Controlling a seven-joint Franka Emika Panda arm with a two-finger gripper.
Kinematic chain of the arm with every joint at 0, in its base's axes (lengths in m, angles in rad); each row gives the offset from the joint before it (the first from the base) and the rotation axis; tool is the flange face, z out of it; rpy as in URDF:
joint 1: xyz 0 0 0.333 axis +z
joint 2: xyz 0 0 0 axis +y
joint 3: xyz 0 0 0.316 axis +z
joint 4: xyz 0.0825 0 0 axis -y
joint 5: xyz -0.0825 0 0.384 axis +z
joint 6: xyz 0 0 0 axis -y
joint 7: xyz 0.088 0 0 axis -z
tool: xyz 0 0 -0.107 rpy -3.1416 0 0
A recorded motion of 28 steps. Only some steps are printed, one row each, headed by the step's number.
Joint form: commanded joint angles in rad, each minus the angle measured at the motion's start. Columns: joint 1, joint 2, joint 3, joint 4, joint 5, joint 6, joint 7.
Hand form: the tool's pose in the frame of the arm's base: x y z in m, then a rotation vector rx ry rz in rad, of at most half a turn. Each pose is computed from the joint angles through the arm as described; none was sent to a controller.
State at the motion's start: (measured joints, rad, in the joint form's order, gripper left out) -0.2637 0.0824 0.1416 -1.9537 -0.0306 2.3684 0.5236
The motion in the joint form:
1: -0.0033 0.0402 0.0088 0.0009 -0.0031 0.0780 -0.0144
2: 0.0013 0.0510 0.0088 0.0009 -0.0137 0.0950 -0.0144
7: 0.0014 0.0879 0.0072 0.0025 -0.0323 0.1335 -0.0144
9: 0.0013 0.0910 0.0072 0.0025 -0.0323 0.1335 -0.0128
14: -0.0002 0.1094 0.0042 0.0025 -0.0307 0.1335 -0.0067
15: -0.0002 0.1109 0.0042 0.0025 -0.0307 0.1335 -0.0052
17: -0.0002 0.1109 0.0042 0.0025 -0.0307 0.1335 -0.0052
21: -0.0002 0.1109 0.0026 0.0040 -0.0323 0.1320 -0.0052
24: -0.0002 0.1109 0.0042 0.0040 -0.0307 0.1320 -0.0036
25: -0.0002 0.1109 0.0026 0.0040 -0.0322 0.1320 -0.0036
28: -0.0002 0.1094 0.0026 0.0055 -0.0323 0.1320 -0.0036
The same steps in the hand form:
1: 0.6126 -0.0748 0.4561 -2.8867 0.9065 -0.5617
2: 0.6154 -0.0724 0.4516 -2.8937 0.8906 -0.5735
7: 0.6221 -0.0744 0.4343 -2.9037 0.8768 -0.5826
9: 0.6224 -0.0745 0.4323 -2.9036 0.8795 -0.5779
14: 0.6237 -0.0777 0.4208 -2.9030 0.8983 -0.5495
15: 0.6238 -0.0777 0.4199 -2.9025 0.9006 -0.5471
17: 0.6238 -0.0777 0.4199 -2.9025 0.9006 -0.5471
21: 0.6239 -0.0787 0.4204 -2.9039 0.9018 -0.5479
24: 0.6240 -0.0778 0.4205 -2.9016 0.9030 -0.5470
25: 0.6239 -0.0787 0.4204 -2.9029 0.9041 -0.5477
28: 0.6241 -0.0788 0.4221 -2.9019 0.9037 -0.5522

